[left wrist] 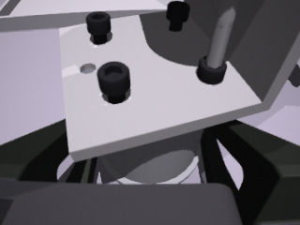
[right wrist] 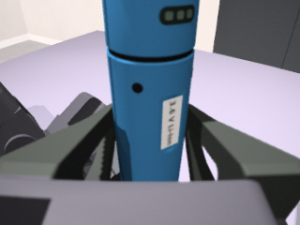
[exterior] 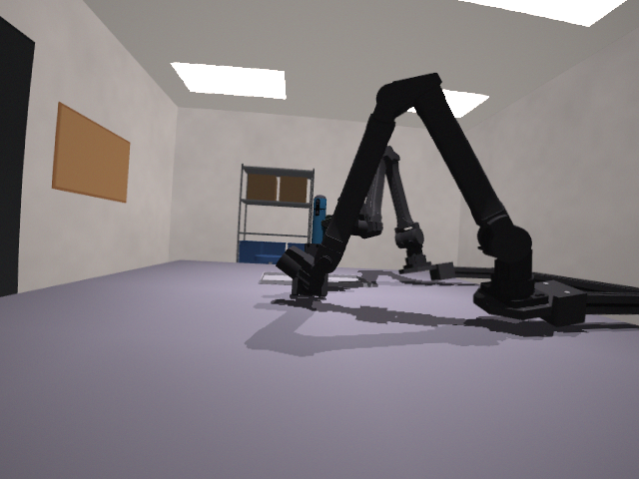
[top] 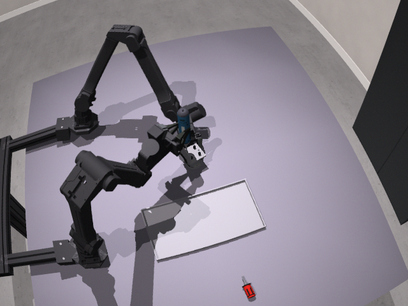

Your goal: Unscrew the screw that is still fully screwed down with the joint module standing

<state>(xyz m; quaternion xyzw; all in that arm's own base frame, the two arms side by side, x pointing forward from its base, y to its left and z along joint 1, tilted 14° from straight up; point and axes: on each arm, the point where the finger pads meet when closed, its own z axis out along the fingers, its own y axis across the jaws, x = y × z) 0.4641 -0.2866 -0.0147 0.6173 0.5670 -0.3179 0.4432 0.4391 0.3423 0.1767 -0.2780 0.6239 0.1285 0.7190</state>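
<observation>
Now: the joint module body 10 mm above my left hand. Also, from my left hand: white tray (20 mm behind, 260 mm to the right, 20 mm below); white bracket (50 mm above); red hand screwdriver (80 mm ahead, 570 mm to the right, 10 mm below).
</observation>
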